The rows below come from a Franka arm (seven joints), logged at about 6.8 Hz.
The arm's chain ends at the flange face. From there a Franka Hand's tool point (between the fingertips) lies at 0.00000 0.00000 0.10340 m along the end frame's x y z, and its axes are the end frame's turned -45 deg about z.
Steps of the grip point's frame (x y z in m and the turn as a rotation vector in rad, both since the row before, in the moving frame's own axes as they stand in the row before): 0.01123 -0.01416 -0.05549 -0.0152 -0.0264 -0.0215; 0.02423 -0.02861 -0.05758 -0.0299 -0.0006 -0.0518; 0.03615 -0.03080 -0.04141 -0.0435 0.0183 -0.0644
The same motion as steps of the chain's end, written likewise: -0.00129 -0.02100 -0.05544 -0.0294 -0.0079 -0.0215; -0.00530 -0.03954 -0.05753 -0.0216 0.0207 -0.0518; -0.00079 -0.04904 -0.04129 -0.0178 0.0437 -0.0644
